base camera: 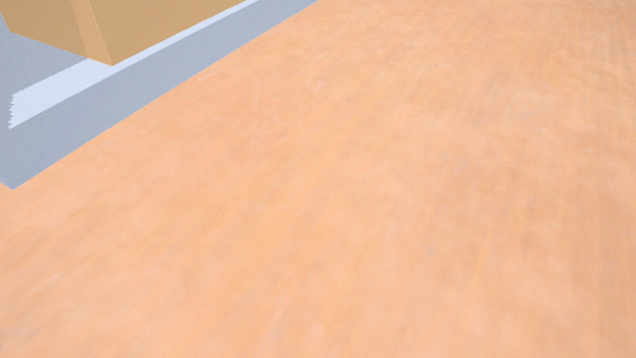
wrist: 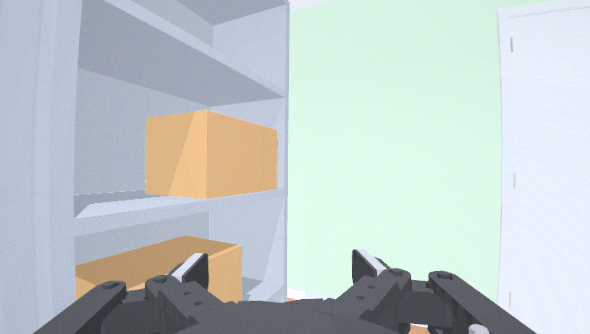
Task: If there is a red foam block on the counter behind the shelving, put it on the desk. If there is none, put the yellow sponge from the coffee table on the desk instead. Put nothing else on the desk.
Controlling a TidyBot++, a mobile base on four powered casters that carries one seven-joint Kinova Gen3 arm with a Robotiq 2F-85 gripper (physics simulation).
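Frame: origin at the arm's base, x back, y right, z up, level; metres.
Seen in the pictures: gripper, fingertip midpoint: [wrist: 280, 267].
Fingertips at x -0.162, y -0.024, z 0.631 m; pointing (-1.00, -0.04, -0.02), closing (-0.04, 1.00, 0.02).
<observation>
Offsets run from my fingertips to a thing's top centre. "*": to the spot under its first point. Level surfaces: height alone.
My gripper [wrist: 281, 267] is open, with nothing between its fingers. It is held up in front of the grey-white shelving [wrist: 140, 215], which fills the left of the wrist view; the shelving's bottom {* dx -0.465, dy -0.305, dz -0.981 m} [base camera: 135, 82] also shows at the upper left of the base camera view. The red foam block, the counter, the yellow sponge, the coffee table and the desk do not show in either view.
One tan box {dx -0.887, dy -0.288, dz +0.233 m} [wrist: 210, 155] stands on a middle shelf, and another box [wrist: 225, 270] is on the shelf below, partly behind the left finger. A tan box {* dx -0.482, dy -0.320, dz -0.903 m} [base camera: 115, 30] shows in the base view. A pale green wall [wrist: 395, 130] and a white door [wrist: 550, 150] are to the right. Wooden floor {dz -1.027 m} [base camera: 350, 200] lies beside the shelving.
</observation>
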